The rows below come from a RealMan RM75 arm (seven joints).
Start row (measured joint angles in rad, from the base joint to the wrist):
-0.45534, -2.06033, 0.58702, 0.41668, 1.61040, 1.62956, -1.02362
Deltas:
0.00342, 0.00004, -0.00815, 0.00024, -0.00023, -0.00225, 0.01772
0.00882, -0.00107, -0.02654, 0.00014, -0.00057, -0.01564, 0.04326
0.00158, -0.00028, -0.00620, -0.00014, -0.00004, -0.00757, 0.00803
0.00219, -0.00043, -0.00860, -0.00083, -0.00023, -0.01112, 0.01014
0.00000, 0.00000, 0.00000, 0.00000, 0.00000, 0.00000, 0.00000
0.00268, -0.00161, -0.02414, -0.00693, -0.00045, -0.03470, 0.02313
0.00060, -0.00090, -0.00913, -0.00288, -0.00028, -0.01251, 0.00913
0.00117, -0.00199, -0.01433, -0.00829, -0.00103, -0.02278, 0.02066
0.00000, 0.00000, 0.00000, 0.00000, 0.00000, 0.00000, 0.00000
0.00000, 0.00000, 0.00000, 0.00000, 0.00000, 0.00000, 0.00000
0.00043, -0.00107, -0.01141, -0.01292, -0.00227, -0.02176, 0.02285
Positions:
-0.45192, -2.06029, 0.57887, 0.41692, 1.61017, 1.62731, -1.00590
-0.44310, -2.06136, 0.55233, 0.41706, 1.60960, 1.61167, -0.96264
-0.44152, -2.06164, 0.54613, 0.41692, 1.60956, 1.60410, -0.95461
-0.43933, -2.06207, 0.53753, 0.41609, 1.60933, 1.59298, -0.94447
-0.43933, -2.06207, 0.53753, 0.41609, 1.60933, 1.59298, -0.94447
-0.43665, -2.06368, 0.51339, 0.40916, 1.60888, 1.55828, -0.92134
-0.43605, -2.06458, 0.50426, 0.40628, 1.60860, 1.54577, -0.91221
-0.43488, -2.06657, 0.48993, 0.39799, 1.60757, 1.52299, -0.89155
-0.43488, -2.06657, 0.48993, 0.39799, 1.60757, 1.52299, -0.89155
-0.43488, -2.06657, 0.48993, 0.39799, 1.60757, 1.52299, -0.89155
-0.43445, -2.06764, 0.47852, 0.38507, 1.60530, 1.50123, -0.86870

